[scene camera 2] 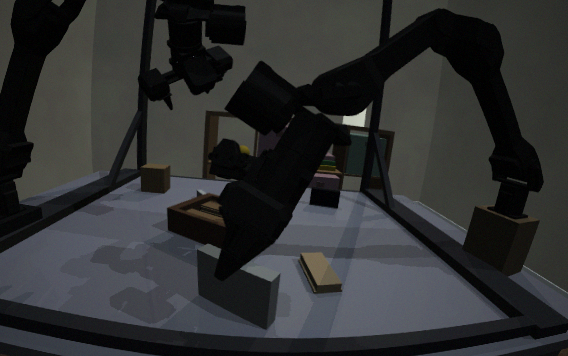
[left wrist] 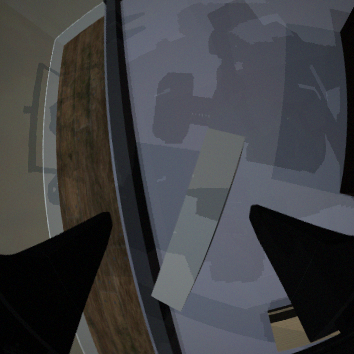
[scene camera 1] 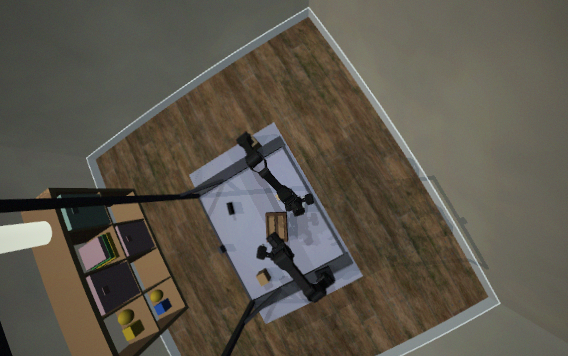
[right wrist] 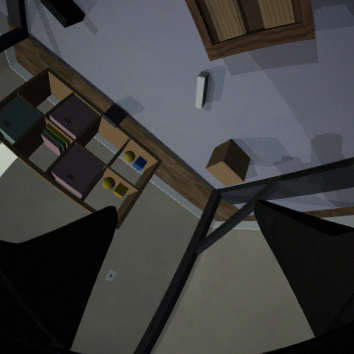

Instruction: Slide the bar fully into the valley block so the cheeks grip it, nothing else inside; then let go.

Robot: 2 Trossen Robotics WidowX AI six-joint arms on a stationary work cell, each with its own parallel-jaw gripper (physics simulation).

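Frame: origin at the left arm's base, x ahead, y left, z up, level; centimetres.
Where they show: left gripper, fingertip midpoint: [scene camera 2: 229,269] [left wrist: 181,215] [scene camera 1: 304,205]; right gripper, fingertip midpoint: [scene camera 2: 189,100] [scene camera 1: 267,258] [right wrist: 185,210]; left arm's base, origin of the base link: [scene camera 2: 507,213] [scene camera 1: 247,142]; right arm's base, origin of the base link: [scene camera 2: 1,212] [scene camera 1: 325,276].
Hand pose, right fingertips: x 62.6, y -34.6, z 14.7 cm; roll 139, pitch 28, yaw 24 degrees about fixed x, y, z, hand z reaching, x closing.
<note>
Things, the pixels of their top centre, and the offset from my right fingertips.
- grey slab, middle of its top: [left wrist: 194,226] [scene camera 2: 236,261] dx -7.7, dy +33.0, dz -19.5 cm
- dark wooden frame, middle of its top: [scene camera 2: 225,209] [scene camera 1: 276,227] dx -8.6, dy +9.5, dz -21.8 cm
- pale wooden piece, middle of its top: [left wrist: 323,323] [scene camera 2: 319,267] dx -22.5, dy +27.3, dz -25.3 cm
- small white piece, middle of its top: [right wrist: 199,93] dx -4.4, dy -9.9, dz -24.4 cm
- brown box, middle of its top: [right wrist: 223,174] [scene camera 2: 155,166] [scene camera 1: 262,279] dx +10.5, dy -20.3, dz -19.4 cm
- black block, middle of its top: [right wrist: 52,10] [scene camera 2: 326,189] [scene camera 1: 229,208] dx -39.9, dy -7.0, dz -21.8 cm
A grey slab [scene camera 2: 240,295] [left wrist: 212,162], seemingly the bar, stands on its long narrow edge near the front of scene camera 2. The valley block seems to be the dark wooden frame [scene camera 1: 268,227] [scene camera 2: 190,227] [right wrist: 262,43] with two pale strips and a groove between them; the slab is outside it. My left gripper [scene camera 1: 299,211] [left wrist: 181,215] is open and empty. It hangs over the slab, which shows between its fingertips in the left wrist view; the height gap is unclear. My right gripper [scene camera 1: 273,237] [right wrist: 185,210] is open and empty, high above the table near the frame.
A pale wooden piece [scene camera 2: 320,272] [left wrist: 290,332] lies right of the slab in scene camera 2. A small white piece [right wrist: 201,91], a brown box [scene camera 1: 263,277] [scene camera 2: 155,178] [right wrist: 227,162] and a black block [scene camera 1: 230,208] [scene camera 2: 324,196] stand farther back.
</note>
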